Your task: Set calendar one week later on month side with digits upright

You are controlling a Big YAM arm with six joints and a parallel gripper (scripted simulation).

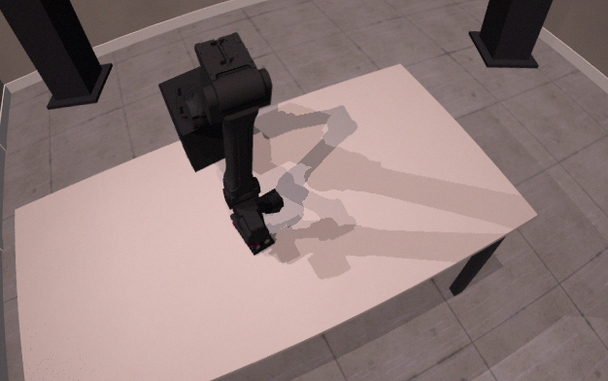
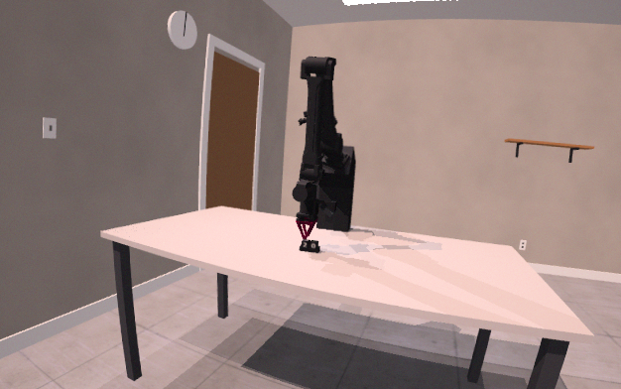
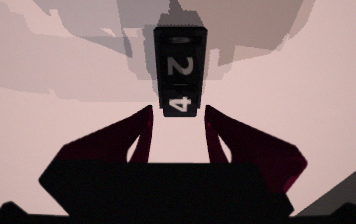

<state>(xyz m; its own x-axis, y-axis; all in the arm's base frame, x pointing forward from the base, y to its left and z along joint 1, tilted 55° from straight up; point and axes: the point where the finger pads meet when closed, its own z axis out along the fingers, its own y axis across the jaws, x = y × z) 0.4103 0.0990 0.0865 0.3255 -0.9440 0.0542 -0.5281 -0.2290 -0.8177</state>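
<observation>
My gripper is now 3 cm above the black calendar block. Round my hand: black tray: 1 cm behind, 2 cm to the left, 5 cm below.
</observation>
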